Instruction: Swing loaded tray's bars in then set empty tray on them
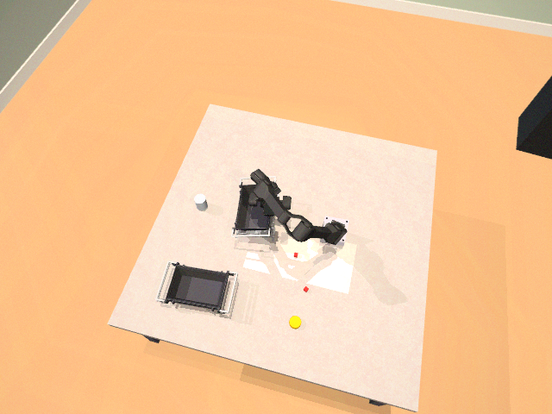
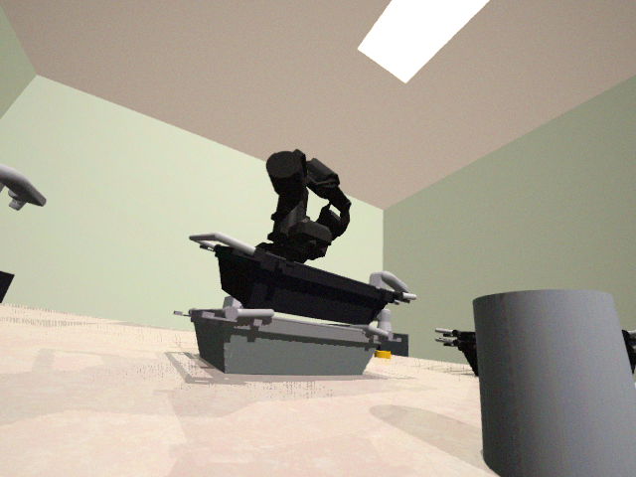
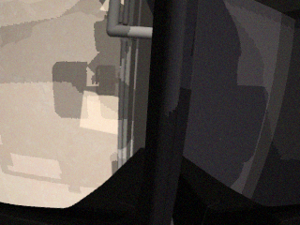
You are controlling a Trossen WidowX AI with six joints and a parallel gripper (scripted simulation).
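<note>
Right now the dark tray is 7 cm ahead of my gripper tip, 2 cm to the left of it and 2 cm above it. Also, from my gripper tip: yellow disc (42 cm to the left, 27 cm behind, 10 cm below).
</note>
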